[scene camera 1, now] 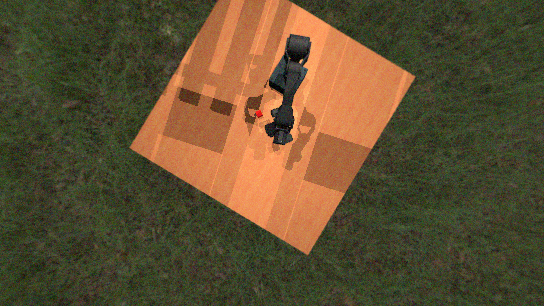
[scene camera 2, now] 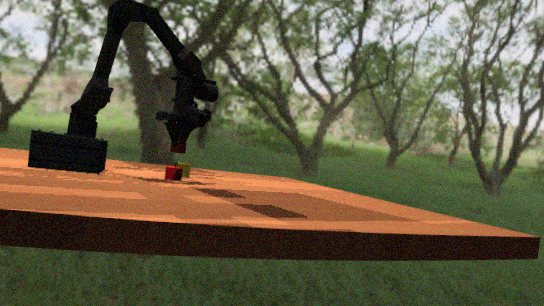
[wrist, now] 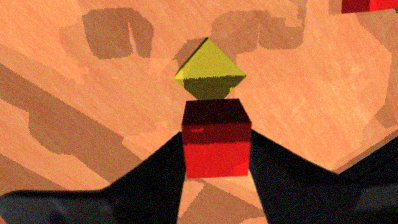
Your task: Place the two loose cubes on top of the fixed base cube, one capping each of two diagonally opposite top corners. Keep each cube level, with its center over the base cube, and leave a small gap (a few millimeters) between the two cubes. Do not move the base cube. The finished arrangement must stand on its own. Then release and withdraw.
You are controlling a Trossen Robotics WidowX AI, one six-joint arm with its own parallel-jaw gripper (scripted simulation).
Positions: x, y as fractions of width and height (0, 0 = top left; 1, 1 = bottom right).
My gripper (scene camera 2: 0.33, 0.48) holds a red cube (wrist: 0.54, 0.60). I also see a yellow base cube (wrist: 0.52, 0.33).
My gripper shows as well in the wrist view (wrist: 0.54, 0.61).
